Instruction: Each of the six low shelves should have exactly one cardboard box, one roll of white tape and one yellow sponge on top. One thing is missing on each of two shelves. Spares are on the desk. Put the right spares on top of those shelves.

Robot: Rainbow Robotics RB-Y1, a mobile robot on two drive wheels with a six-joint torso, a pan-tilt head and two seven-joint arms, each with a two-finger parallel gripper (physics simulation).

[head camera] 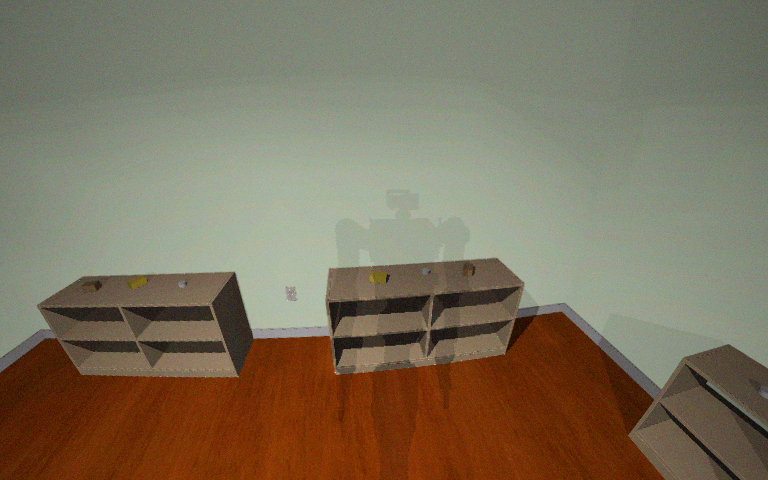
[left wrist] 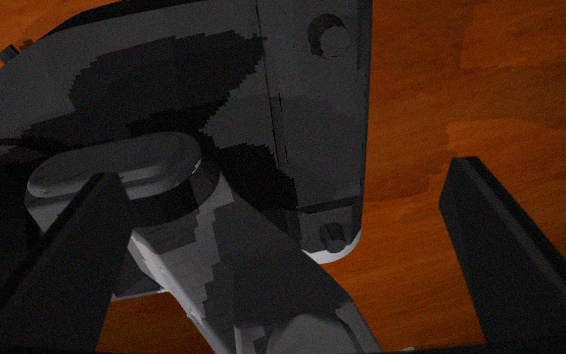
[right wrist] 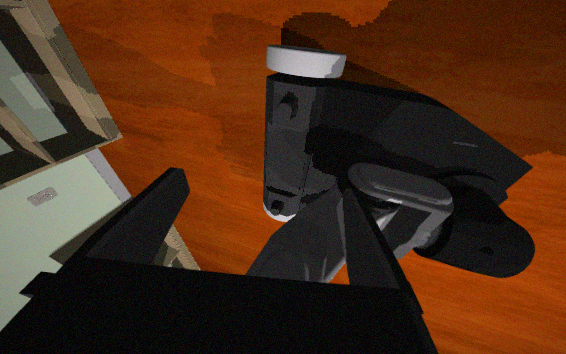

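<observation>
In the head view, the left low shelf [head camera: 201,288] has a cardboard box [head camera: 91,286], a yellow sponge [head camera: 137,281] and a white tape roll [head camera: 182,284] on top. The middle shelf [head camera: 351,289] has a yellow sponge [head camera: 378,277], a tape roll [head camera: 425,271] and a cardboard box [head camera: 468,270] on top. Part of a third shelf [head camera: 707,362] shows at the lower right, with a tape roll [head camera: 763,391] at the frame edge. The desk does not show. My left gripper [left wrist: 283,188] and right gripper [right wrist: 262,180] are open and empty, over the floor.
The floor [head camera: 271,418] lies in front of the shelves, which stand near the walls. An outlet [head camera: 290,293] is on the wall between two shelves. In the right wrist view, shelf parts [right wrist: 85,107] show at the upper left. My robot's base [left wrist: 320,125] [right wrist: 287,150] shows below the grippers.
</observation>
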